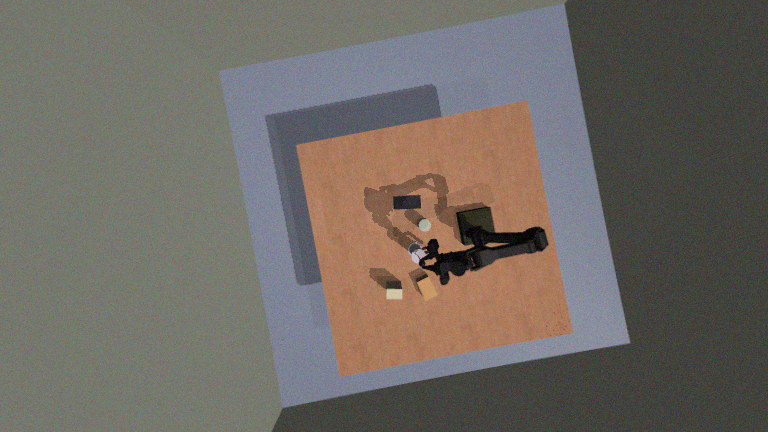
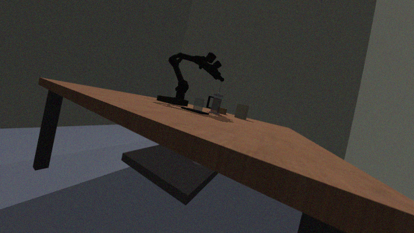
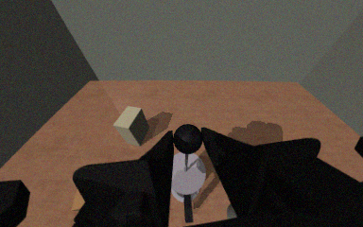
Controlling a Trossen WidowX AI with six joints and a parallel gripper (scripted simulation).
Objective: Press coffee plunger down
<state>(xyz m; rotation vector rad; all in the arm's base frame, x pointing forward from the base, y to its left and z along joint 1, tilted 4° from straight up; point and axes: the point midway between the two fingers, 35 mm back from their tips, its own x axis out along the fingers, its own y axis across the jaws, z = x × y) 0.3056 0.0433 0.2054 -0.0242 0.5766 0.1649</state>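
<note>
Now: gripper tip 130 mm above the coffee press and 20 mm past it. Round my gripper tip: flat dark slab: 270 mm to the right, 250 mm below, 10 mm behind; then orange block: 230 mm below, 200 mm to the left, 30 mm behind.
</note>
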